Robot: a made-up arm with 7 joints.
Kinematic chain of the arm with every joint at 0, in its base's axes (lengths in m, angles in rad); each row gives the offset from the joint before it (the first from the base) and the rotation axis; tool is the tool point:
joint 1: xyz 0 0 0.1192 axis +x
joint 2: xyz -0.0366 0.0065 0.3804 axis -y
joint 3: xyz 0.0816 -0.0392 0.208 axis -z
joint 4: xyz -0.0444 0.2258 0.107 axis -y
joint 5: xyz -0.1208 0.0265 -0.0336 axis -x
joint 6: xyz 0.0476 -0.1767 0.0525 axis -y
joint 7: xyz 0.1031 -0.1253 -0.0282 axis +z
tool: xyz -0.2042 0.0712 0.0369
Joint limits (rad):
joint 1: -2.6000..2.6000
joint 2: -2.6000..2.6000
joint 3: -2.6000..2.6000
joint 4: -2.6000..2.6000
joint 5: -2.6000..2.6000
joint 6: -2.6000..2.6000
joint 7: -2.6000..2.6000
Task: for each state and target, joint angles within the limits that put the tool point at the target. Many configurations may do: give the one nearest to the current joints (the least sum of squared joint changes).
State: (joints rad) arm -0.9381 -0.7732 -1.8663 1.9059 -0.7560 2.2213 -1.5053
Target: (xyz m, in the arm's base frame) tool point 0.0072 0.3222 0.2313
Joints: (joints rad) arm -1.2692 -1.0549 -1.8568 1.8842 -0.6179 2.6000 -2.0765
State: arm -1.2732 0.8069 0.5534 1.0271 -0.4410 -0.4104 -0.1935
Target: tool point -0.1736 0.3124 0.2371
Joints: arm -1.2455 1.5235 0.4796 0.6827 -0.4828 -0.2668 0.2647
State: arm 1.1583 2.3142 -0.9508 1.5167 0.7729 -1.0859 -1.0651
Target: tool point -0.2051 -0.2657 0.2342
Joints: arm 1.3012 2.1186 -0.8951 1.3184 0.5662 -1.7982 -1.5867
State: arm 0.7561 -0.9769 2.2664 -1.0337 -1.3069 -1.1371 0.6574
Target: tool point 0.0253 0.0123 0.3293
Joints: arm 0.9361 -1.2970 2.2178 -0.4000 -1.3456 -1.2676 0.8147
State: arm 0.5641 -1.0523 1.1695 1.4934 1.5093 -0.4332 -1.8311
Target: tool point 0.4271 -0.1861 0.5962
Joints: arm 0.6769 -0.9369 1.1087 1.5264 1.4548 -0.5706 -1.8227
